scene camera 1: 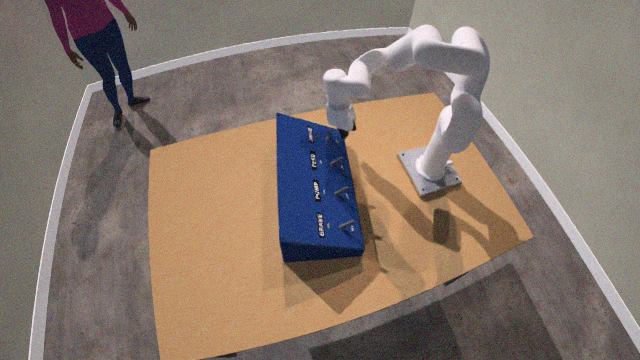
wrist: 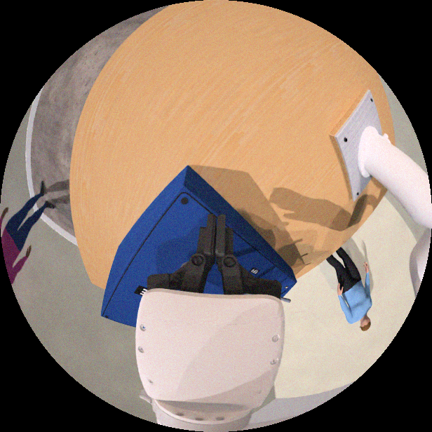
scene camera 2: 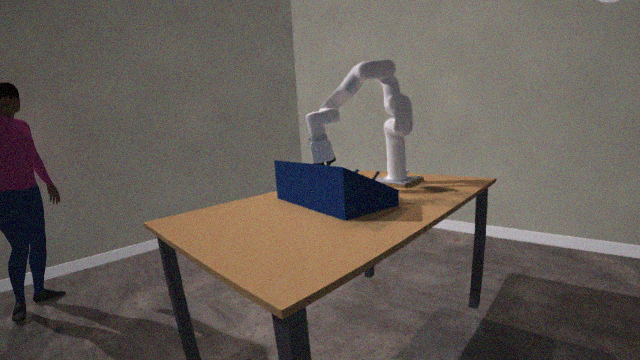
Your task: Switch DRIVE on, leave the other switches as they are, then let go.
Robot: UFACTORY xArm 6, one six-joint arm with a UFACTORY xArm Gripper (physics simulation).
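Note:
The blue sloped switch panel stands on the table. In scene camera 1 its labels are DRIVE, FEED, PUMP and BRAKE. The FEED lever, PUMP lever and BRAKE lever lean alike. The DRIVE lever is small and blurred there and hidden behind my gripper in the wrist view; I cannot tell its position. My gripper is shut and empty, with its fingertips over the panel's low side at the DRIVE end.
The arm's base plate is bolted to the wooden table. A person in a pink top stands beyond the table. A person in a blue shirt shows in the wrist view.

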